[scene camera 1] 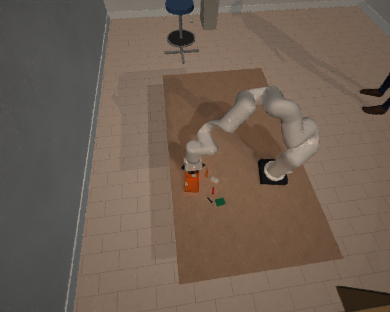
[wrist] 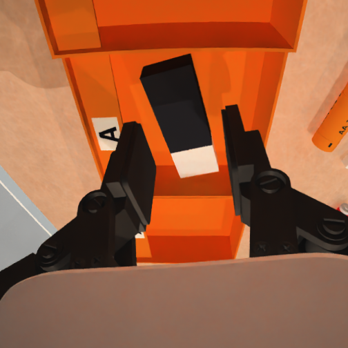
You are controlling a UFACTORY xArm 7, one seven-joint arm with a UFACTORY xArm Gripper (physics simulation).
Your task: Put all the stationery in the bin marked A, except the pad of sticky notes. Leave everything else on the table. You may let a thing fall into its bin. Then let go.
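Places are measured from the arm's base along level axes (x ahead, y left, z up), in centimetres.
Pixels of known places: gripper, between the fingertips: (scene camera 1: pixel 192 171); arm's base, origin of its link: (scene camera 1: pixel 274 170).
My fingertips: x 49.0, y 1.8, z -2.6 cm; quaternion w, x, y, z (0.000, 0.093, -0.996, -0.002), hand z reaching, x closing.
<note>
Ahead of a thing's pixels: the offset from my fingertips to its top centre.
A black block with a white end, like a sleeved eraser (wrist: pixel 187 120), is inside the outline of the orange bin marked A (wrist: pixel 95 85) in the wrist view, tilted a little; whether it rests on the bin floor I cannot tell. My gripper (scene camera 1: pixel 193 172) (wrist: pixel 185 137) is open above bin A, with a finger on each side of the block and gaps between. A green flat piece @(dy +17.3, dx -16.7, dz -1.7 cm) (scene camera 1: pixel 220 202) and a thin dark item @(dy +16.5, dx -10.6, dz -1.4 cm) (scene camera 1: pixel 210 200) lie on the brown surface; they are too small to identify. I cannot tell which piece is the sticky notes pad.
Another orange bin (wrist: pixel 185 35) adjoins bin A above, and a further orange bin @(dy -0.4, dx +0.4, dz +1.2 cm) (wrist: pixel 192 215) (scene camera 1: pixel 191 186) below. An orange AA battery @(dy -0.5, dx -8.7, dz -1.3 cm) (scene camera 1: pixel 206 172) (wrist: pixel 334 120) lies right of the bins. Small white pieces @(dy +3.6, dx -13.3, dz -2.0 cm) (scene camera 1: pixel 214 179) and a red battery @(dy +10.6, dx -12.6, dz -1.7 cm) (scene camera 1: pixel 213 190) lie farther right and lower.
</note>
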